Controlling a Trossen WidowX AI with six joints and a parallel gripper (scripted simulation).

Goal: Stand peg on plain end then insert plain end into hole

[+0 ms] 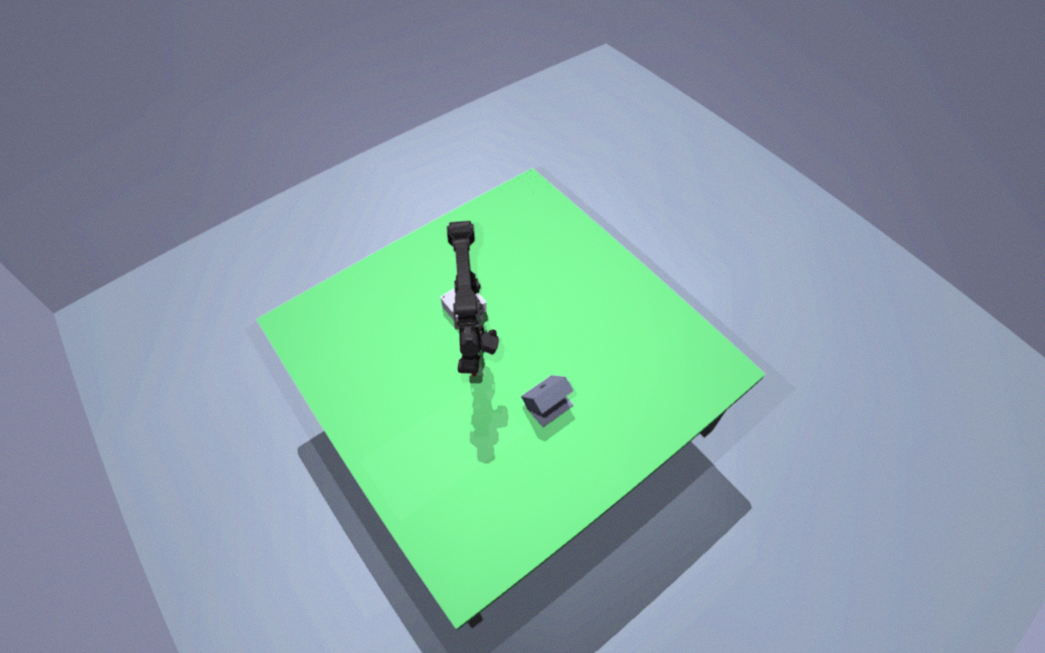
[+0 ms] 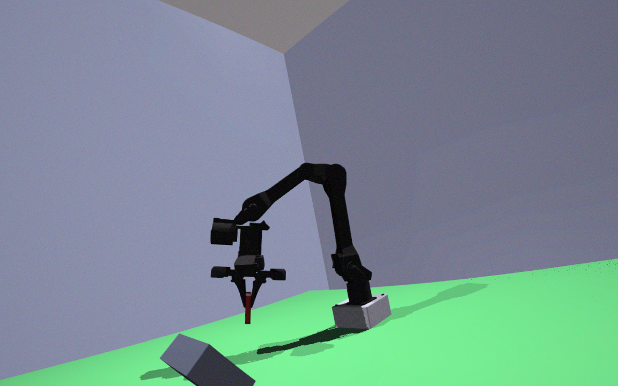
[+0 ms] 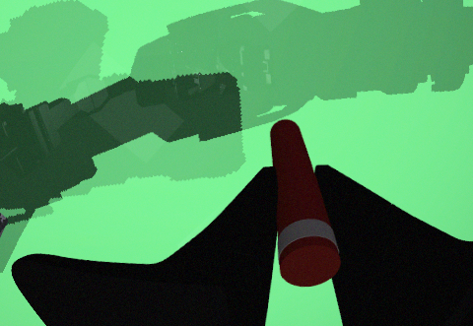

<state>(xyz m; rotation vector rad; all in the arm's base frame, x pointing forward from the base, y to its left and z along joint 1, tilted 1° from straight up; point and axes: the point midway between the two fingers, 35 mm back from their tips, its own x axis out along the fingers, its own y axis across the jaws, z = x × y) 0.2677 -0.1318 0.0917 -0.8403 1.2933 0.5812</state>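
Right now my gripper tip is 180 mm short of the grey sloped panel, 160 mm to the right of it and 50 mm above it. The rest, counted from my gripper tip: red peg: 20 mm above.
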